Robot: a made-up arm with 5 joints.
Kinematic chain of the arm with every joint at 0, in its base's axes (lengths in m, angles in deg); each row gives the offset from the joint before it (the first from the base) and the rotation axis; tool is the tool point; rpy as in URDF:
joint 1: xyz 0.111 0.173 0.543 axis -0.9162 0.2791 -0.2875
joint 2: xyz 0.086 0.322 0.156 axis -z
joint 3: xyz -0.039 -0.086 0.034 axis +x
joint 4: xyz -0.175 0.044 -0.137 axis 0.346 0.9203 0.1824
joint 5: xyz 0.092 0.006 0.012 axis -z
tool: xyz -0.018 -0.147 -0.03 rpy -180 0 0
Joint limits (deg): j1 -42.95..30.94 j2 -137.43..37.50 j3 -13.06..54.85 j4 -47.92..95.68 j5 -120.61..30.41
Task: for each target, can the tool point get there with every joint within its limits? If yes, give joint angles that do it. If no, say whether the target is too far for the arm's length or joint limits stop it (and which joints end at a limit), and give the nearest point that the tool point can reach.
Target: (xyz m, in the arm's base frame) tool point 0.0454 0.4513 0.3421
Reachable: yes | joints 9.76 -11.80 5.88 73.95 -61.69
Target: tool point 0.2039 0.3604 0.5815
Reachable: yes | joints 22.89 -10.96 12.38 -26.25 -45.79
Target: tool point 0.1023 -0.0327 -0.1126
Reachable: no: joint limits stop it (at a limit: joint 1, joint 3) | nearest point 0.1882 0.1745 0.3101 | short by 0.479 m
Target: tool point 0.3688 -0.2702 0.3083
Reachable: no: joint limits stop it (at a limit: joint 1, joint 3, joint 4) | nearest point 0.2964 0.1266 0.3627 | short by 0.407 m
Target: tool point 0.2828 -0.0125 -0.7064
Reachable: no: too far | nearest point 0.3677 0.2639 0.2306 | short by 0.981 m
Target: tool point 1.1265 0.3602 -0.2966
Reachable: no: too far | nearest point 0.4922 0.3106 0.2746 | short by 0.855 m
